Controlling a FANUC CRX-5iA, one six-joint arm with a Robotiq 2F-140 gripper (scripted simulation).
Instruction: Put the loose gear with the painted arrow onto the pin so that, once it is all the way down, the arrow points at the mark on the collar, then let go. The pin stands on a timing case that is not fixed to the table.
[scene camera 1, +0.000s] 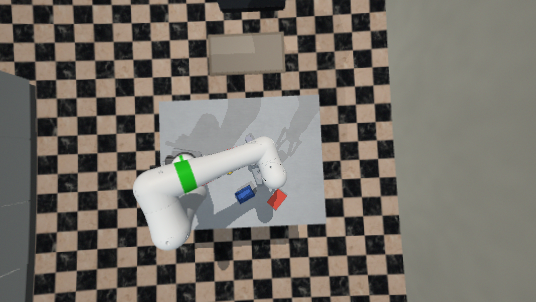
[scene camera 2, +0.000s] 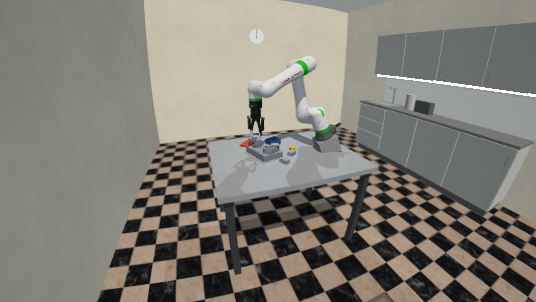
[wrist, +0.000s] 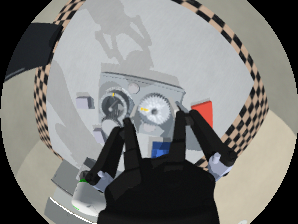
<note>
In view: my gripper (wrist: 154, 107) and a grey gear (wrist: 151, 101).
</note>
